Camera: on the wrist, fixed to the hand. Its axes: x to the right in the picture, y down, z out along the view.
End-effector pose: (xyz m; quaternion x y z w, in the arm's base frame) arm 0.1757 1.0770 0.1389 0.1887 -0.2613 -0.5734 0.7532
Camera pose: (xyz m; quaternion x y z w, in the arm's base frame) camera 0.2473 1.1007 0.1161 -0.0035 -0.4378 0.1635 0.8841
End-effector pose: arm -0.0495 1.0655 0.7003 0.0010 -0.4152 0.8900 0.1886
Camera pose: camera -0.0449 1.0789 0.6228 0.2099 0.1880 -0.7965 0.5349
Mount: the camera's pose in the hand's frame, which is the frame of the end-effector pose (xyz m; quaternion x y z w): -0.0121 0.0479 -0.0614 0.1243 -0.0699 0.7136 0.6859
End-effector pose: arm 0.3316 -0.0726 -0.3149 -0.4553 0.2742 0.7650 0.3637
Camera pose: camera 0.3274 -0.1504 -0.3265 0.0179 -0.5826 -0.7820 0.2207
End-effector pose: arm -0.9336 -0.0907 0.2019 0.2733 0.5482 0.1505 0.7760
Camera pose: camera -0.9920 -0.0427 0.2241 0.6856 0.1454 0.5697 0.4292
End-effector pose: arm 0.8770 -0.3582 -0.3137 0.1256 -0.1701 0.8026 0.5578
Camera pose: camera 0.8355 -0.3585 -0.3807 -0.0902 0.1455 -0.9609 0.2176
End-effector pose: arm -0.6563 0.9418 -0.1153 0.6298 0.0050 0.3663 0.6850
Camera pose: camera -0.7176 0.9855 -0.0920 0.5463 -0.4483 0.6954 0.1305
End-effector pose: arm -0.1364 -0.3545 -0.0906 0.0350 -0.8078 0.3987 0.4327
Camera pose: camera -0.1069 -0.2840 -0.1099 0.4708 0.5597 -0.6802 0.0485
